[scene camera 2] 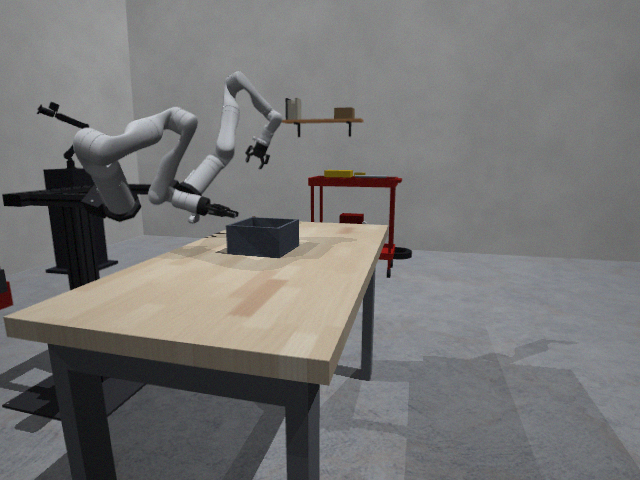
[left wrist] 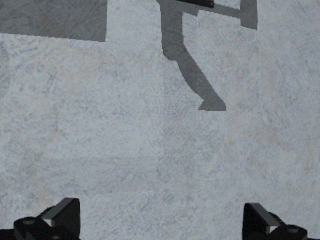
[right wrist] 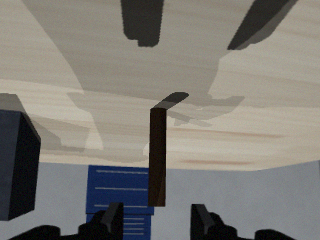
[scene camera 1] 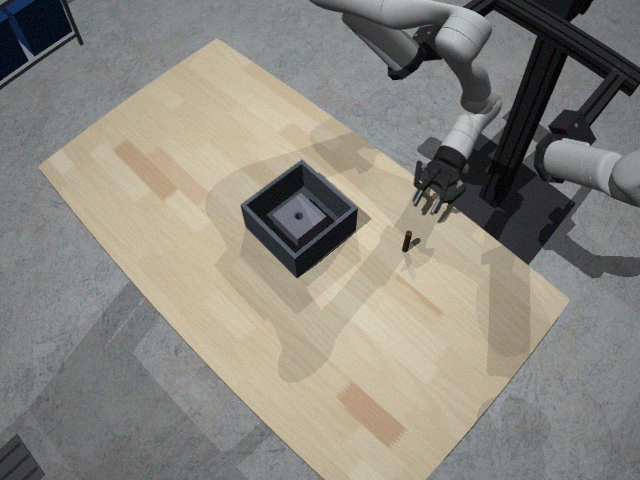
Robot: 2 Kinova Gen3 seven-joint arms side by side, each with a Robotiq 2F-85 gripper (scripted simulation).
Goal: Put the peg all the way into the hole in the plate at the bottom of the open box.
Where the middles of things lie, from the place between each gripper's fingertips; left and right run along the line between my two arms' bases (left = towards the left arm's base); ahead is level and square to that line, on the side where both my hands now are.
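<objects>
My right gripper [scene camera 1: 423,209] is 5 cm above the brown peg [right wrist: 157,142], 2 cm to the right of it and 9 cm short of it. Counting from my right hand, I find the dark box [scene camera 1: 341,214] 6 cm below, 21 cm ahead and 21 cm to the right. The grey plate [scene camera 1: 299,220] is 5 cm below that same hand, 21 cm ahead of it and 21 cm to the right of it.
For my left hand, the brown peg is 230 mm below it, 310 mm ahead of it and 810 mm to the right of it. The dark box is 240 mm below my left hand, 440 mm ahead of it and 1030 mm to the right of it, while the grey plate is 220 mm below my left hand, 440 mm ahead and 1030 mm to the right.
</objects>
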